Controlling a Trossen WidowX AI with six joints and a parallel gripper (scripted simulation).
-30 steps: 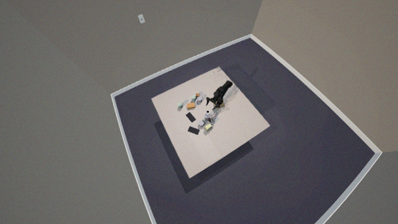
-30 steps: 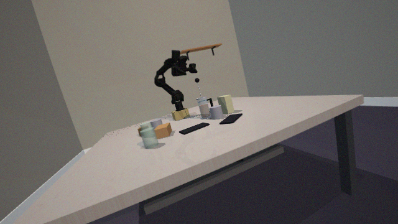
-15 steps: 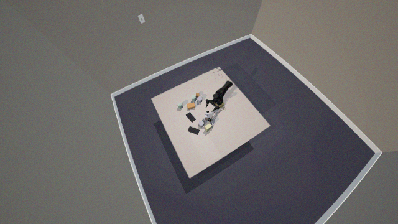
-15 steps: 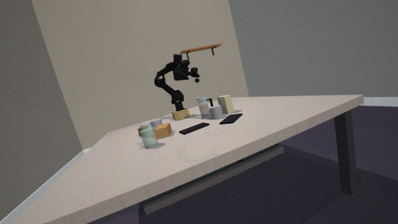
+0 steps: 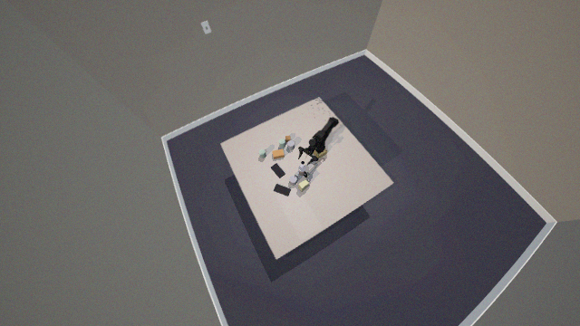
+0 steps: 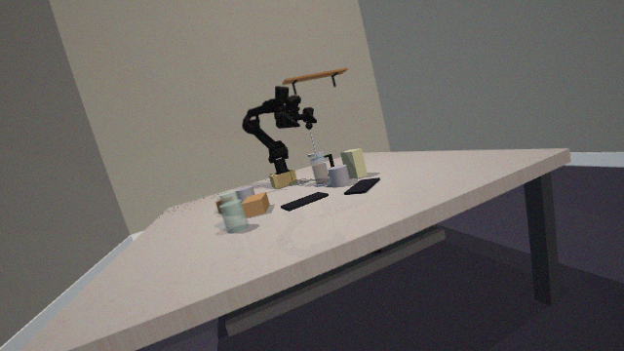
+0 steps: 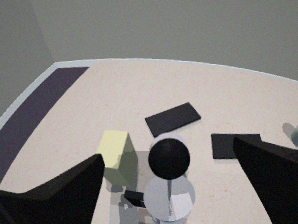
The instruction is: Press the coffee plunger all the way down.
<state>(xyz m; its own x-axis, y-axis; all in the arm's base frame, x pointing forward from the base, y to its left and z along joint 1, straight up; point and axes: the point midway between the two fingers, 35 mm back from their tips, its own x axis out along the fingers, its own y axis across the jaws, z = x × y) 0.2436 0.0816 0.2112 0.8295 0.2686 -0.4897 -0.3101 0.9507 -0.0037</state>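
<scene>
Right now my gripper tip is 130 mm above the coffee press and 20 mm to the right of it. Also, from my gripper tip: orange box (300 mm to the right, 230 mm below, 90 mm ahead); then pale yellow box (200 mm below, 120 mm to the left, 70 mm ahead).
</scene>
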